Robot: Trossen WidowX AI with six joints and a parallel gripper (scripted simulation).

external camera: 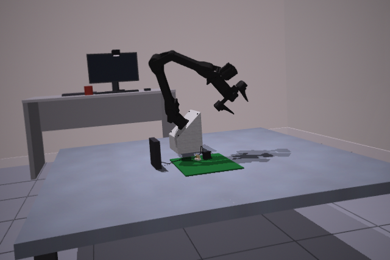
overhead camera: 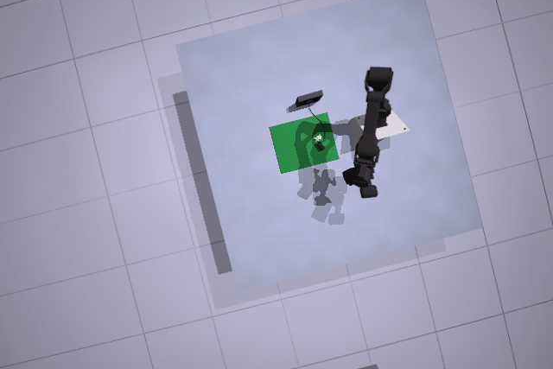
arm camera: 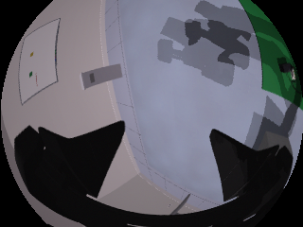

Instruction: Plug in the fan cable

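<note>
The black fan plug lies 22 cm to the right of my gripper tip, 19 cm below it and 10 cm ahead of it. Also, from my gripper tip: four-pin header: 27 cm to the right, 21 cm below, 10 cm ahead; then black fan: 45 cm to the right, 15 cm below, 11 cm ahead; then green board: 26 cm to the right, 22 cm below, 18 cm ahead.
</note>
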